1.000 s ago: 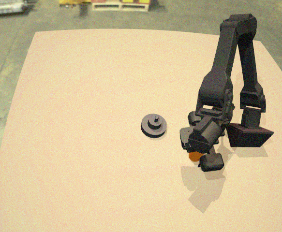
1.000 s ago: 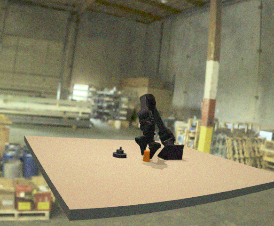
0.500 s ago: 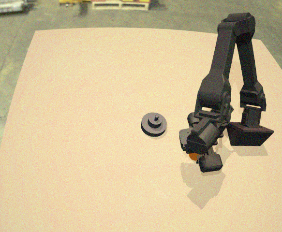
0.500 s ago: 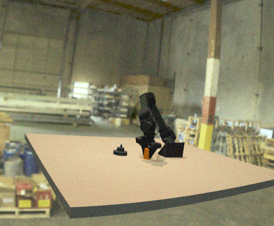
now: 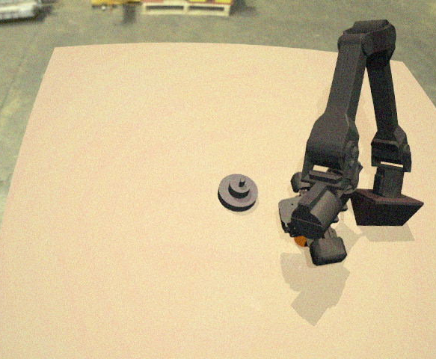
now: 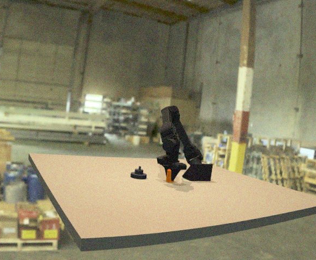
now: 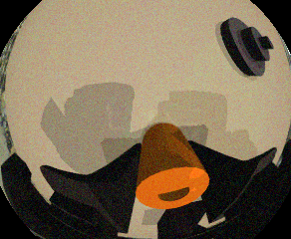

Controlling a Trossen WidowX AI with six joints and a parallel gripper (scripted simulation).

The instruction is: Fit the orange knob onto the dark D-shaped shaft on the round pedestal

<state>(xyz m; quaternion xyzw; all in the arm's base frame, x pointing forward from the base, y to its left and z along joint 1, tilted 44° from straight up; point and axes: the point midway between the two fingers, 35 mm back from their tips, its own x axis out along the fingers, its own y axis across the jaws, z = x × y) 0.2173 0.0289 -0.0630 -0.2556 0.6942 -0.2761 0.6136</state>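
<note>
Right now the pedestal is 12 cm ahead of my gripper tip, 12 cm to the right of it and 2 cm above it. Round my gripper tip: orange knob (2 cm above).
</note>
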